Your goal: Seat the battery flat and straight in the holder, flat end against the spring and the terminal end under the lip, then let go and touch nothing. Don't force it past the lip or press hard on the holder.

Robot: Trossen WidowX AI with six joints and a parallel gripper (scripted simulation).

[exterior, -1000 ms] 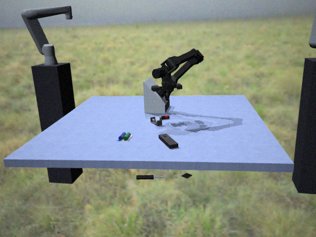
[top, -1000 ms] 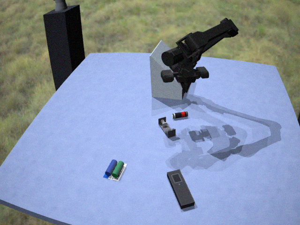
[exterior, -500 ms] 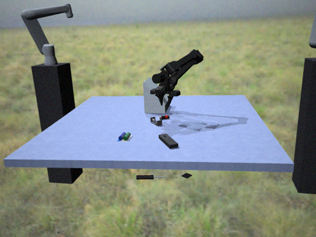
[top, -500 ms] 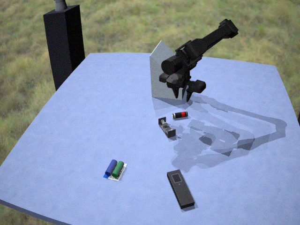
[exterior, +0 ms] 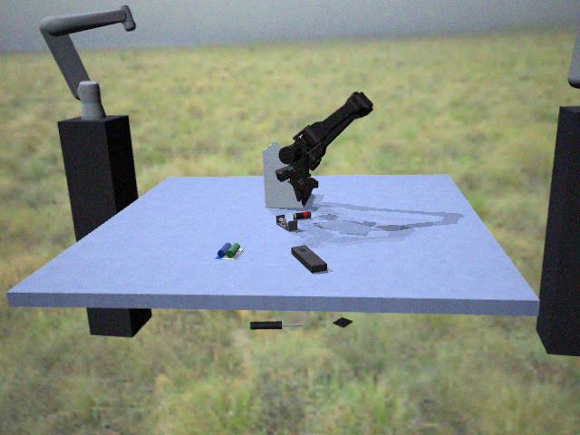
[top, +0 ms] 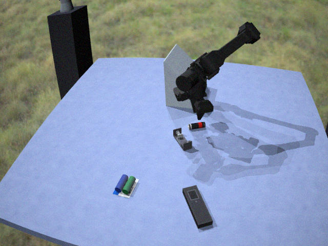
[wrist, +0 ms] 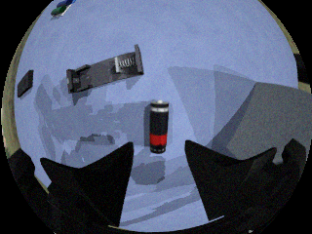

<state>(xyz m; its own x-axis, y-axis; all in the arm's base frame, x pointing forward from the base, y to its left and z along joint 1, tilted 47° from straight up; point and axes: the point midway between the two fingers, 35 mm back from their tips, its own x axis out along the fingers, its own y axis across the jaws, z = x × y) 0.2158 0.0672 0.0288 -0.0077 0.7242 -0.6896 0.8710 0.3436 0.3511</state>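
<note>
Now: gripper tip 4 cm above the battery. Also, from my gripper tip: black remote-like slab: 40 cm ahead, 9 cm to the left, 4 cm below.
</note>
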